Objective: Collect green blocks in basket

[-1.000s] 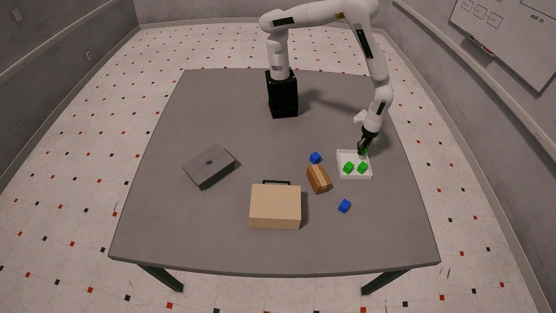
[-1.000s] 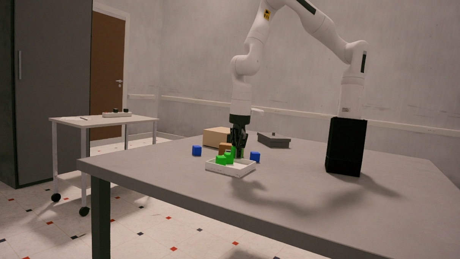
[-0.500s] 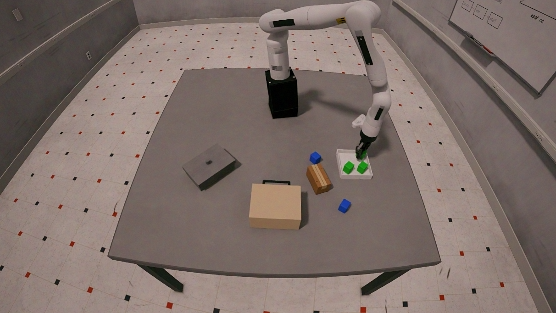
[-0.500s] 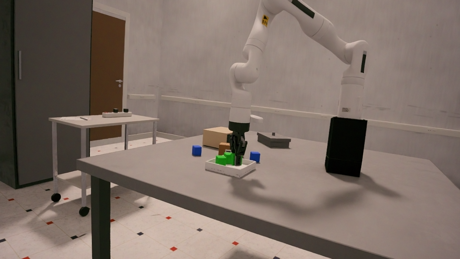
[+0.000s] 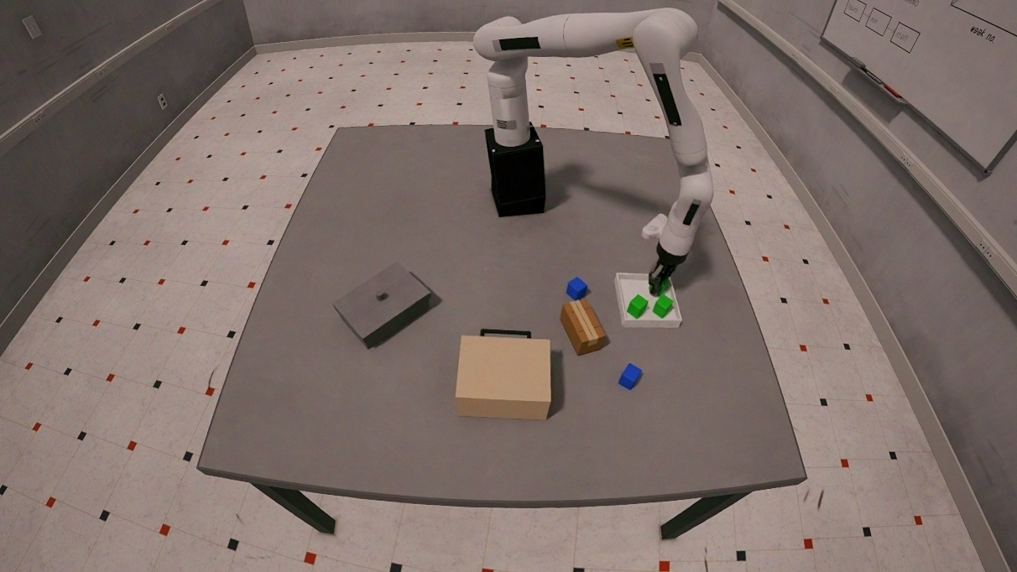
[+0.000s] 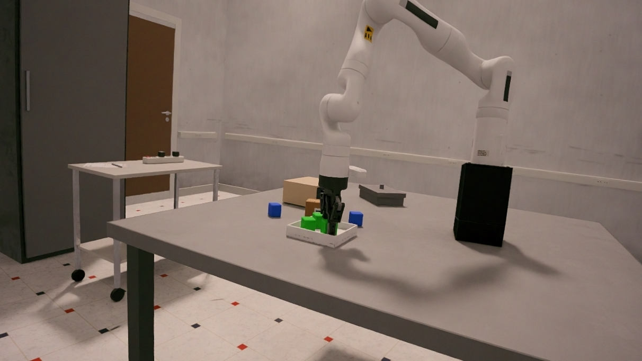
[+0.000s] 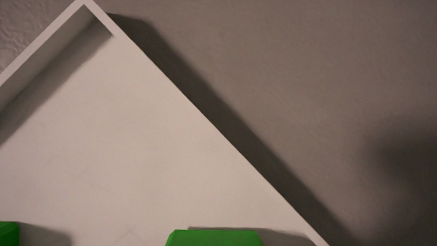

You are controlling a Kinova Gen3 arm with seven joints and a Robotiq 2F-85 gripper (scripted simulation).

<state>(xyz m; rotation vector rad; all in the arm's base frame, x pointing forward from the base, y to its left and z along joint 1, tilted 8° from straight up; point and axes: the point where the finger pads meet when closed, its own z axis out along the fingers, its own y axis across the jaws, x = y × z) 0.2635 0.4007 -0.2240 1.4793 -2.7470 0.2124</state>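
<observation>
Now: the white basket 40 mm ahead of my hand, 20 mm to the right of it and 20 mm below it. From my hand the other things lie so: light wooden cabinet (330 mm ahead, 320 mm to the right); brown cardboard box (160 mm ahead, 180 mm to the right); drawer (320 mm ahead, 320 mm to the right).
</observation>
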